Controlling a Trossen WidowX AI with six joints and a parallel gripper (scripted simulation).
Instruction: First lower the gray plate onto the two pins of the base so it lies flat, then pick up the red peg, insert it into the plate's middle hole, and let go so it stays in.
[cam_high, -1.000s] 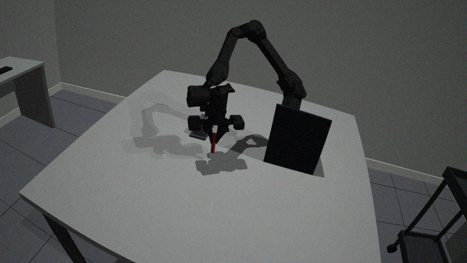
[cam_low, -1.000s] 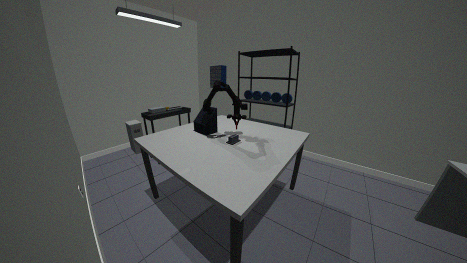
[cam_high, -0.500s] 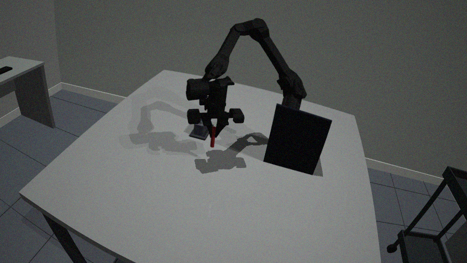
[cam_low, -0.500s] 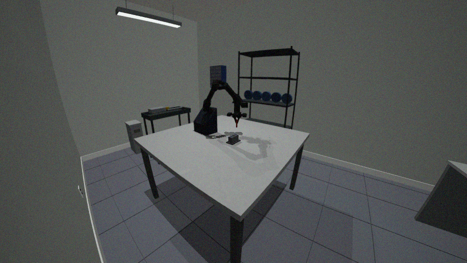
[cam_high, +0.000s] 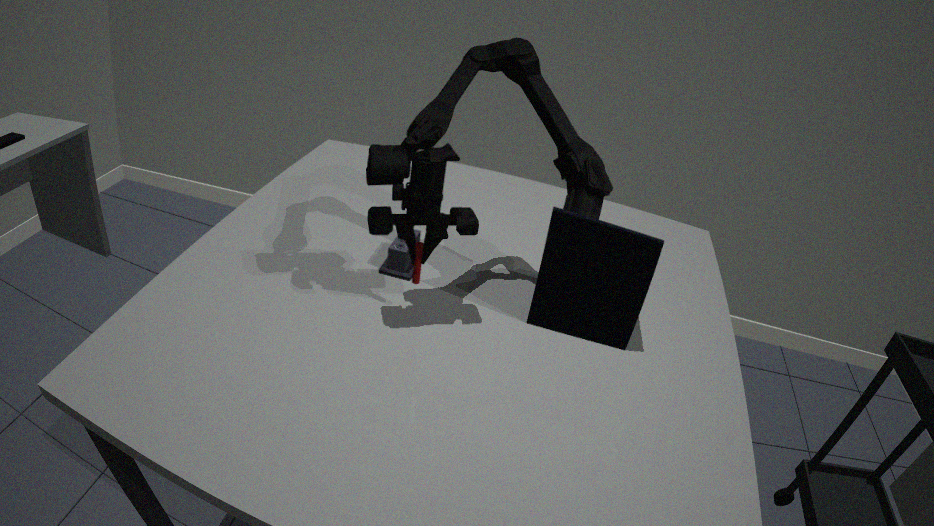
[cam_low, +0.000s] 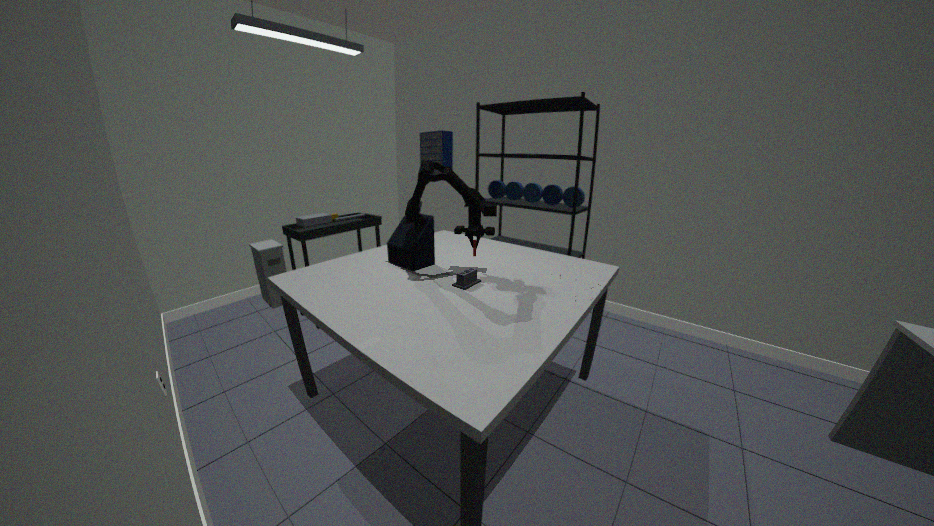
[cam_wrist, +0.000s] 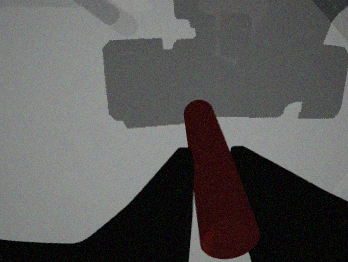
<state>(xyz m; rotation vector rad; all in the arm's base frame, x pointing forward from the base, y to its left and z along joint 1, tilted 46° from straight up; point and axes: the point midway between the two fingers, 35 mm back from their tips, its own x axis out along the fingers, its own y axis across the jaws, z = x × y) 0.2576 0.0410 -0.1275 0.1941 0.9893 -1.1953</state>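
Right now my gripper tip is 150 mm to the left of the gray plate, 90 mm short of it and 70 mm above it. Round my gripper tip: red peg right at my gripper tip.
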